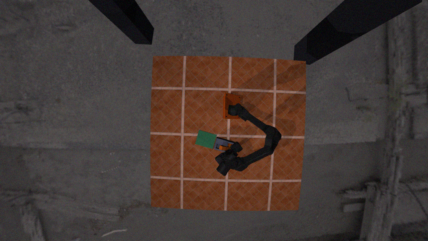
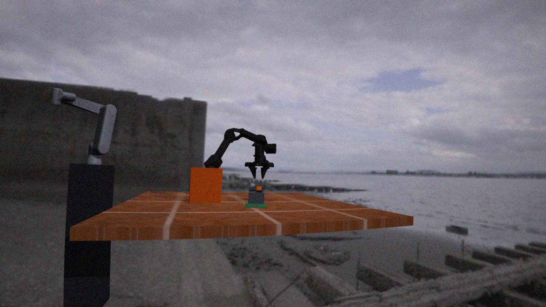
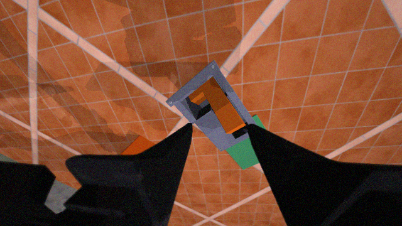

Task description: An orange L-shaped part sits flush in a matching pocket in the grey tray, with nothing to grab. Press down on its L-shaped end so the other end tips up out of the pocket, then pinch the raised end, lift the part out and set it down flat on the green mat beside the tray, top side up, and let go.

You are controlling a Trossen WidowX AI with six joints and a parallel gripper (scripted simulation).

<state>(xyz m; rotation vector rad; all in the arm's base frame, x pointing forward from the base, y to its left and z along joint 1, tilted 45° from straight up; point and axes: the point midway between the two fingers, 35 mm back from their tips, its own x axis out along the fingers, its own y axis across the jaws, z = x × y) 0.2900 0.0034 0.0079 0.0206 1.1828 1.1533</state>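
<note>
My gripper tip is now 10 cm above the orange L-shaped part, 1 cm to the right of it and 1 cm past it. The rest, counted from my gripper tip: green mat 17 cm to the right, 16 cm below, 4 cm behind.
</note>
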